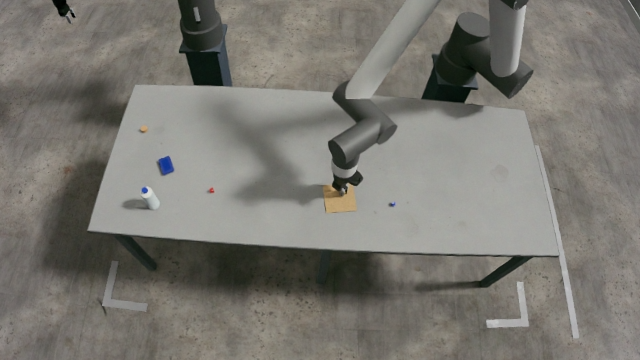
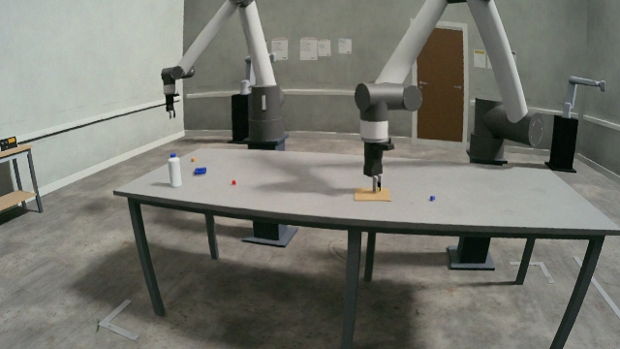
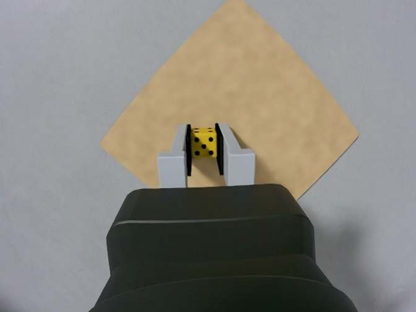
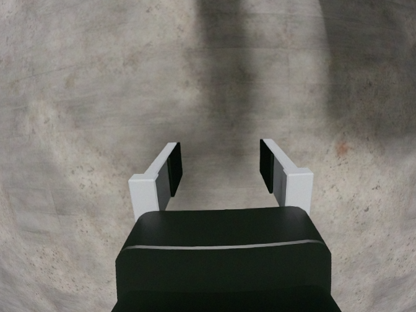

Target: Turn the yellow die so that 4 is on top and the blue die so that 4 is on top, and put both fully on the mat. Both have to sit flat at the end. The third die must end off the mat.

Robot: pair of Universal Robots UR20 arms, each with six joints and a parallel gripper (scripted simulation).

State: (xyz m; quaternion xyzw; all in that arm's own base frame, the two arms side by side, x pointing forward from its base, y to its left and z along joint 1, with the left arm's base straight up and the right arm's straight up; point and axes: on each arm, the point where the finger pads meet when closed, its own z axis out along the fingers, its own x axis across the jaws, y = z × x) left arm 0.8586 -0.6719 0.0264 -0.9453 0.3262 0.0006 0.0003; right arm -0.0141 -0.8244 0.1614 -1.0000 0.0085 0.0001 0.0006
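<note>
Right now my left hand is 1 cm above the yellow die. Round my left hand: red die (60 cm to the right, 8 cm ahead, 2 cm below); blue die (23 cm to the left, 2 cm below, 2 cm ahead); tan mat (2 cm below, 2 cm ahead, 1 cm to the right).
</note>
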